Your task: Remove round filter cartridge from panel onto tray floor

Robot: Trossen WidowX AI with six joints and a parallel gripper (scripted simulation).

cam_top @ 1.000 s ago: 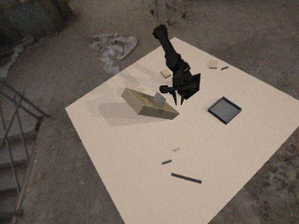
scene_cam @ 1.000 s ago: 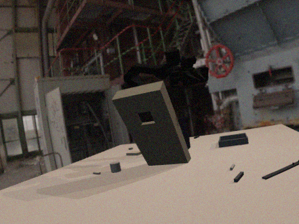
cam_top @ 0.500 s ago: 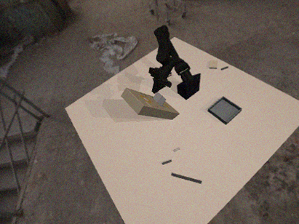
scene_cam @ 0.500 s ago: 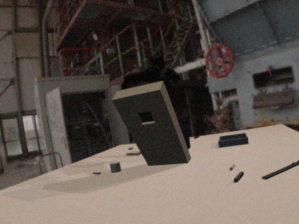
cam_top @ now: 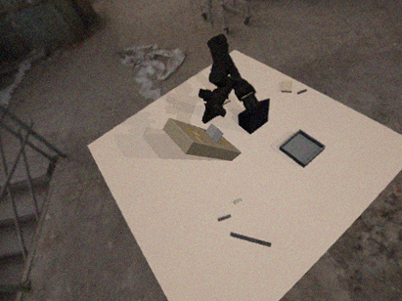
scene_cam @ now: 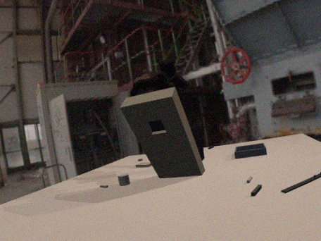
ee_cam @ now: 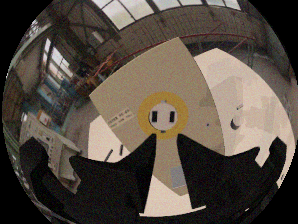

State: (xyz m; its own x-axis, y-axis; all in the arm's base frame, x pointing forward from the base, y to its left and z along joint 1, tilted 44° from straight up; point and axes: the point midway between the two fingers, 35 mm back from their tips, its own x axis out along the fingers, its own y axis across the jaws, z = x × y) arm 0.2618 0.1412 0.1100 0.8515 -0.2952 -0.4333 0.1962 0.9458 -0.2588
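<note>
The filter cartridge lies 6 cm ahead of my gripper tip and 4 cm below it. The rest, counted from my gripper tip: dark tray 38 cm behind, 25 cm to the left, 27 cm below; tan service panel 2 cm ahead, 12 cm below.
</note>
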